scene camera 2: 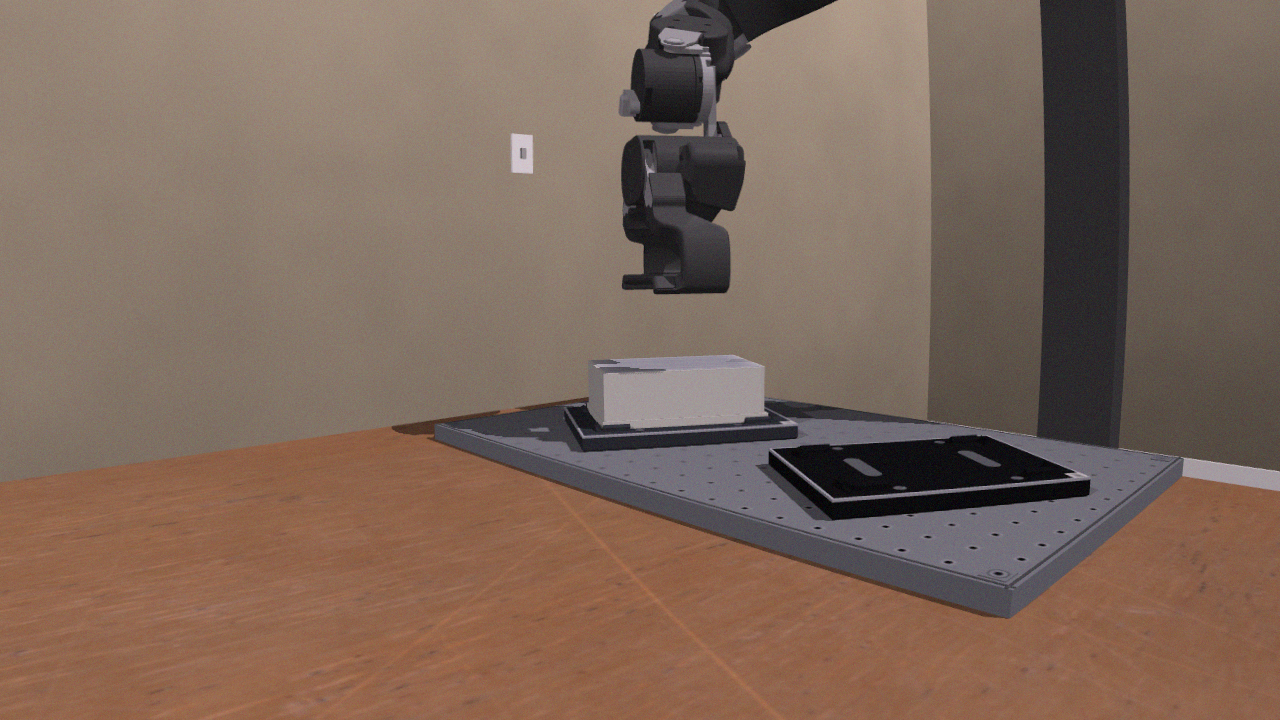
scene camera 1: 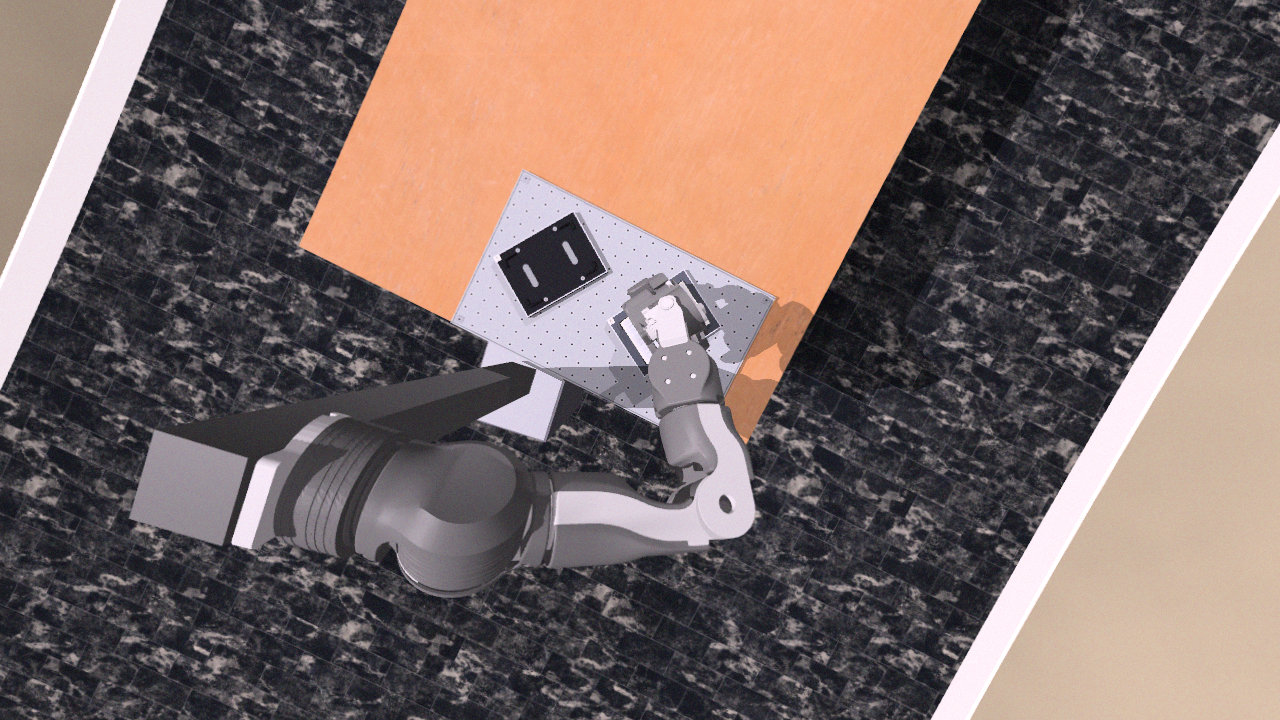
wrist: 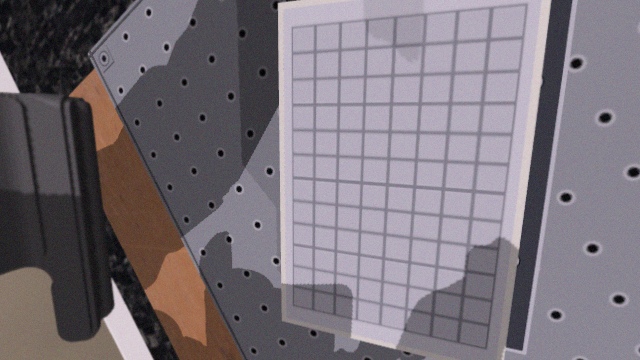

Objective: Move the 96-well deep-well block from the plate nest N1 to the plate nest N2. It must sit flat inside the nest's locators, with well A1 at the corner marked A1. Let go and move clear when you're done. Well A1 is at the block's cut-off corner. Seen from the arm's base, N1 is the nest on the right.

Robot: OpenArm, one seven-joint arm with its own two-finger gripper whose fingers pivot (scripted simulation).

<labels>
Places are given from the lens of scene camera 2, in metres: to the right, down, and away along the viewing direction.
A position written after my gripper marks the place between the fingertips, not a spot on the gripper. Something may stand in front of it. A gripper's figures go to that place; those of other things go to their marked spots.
my gripper (scene camera 2: 670, 291): 0.02, -0.05, 0.65
deep-well block (scene camera 2: 694, 390): 0.04, 0.02, 0.62
</labels>
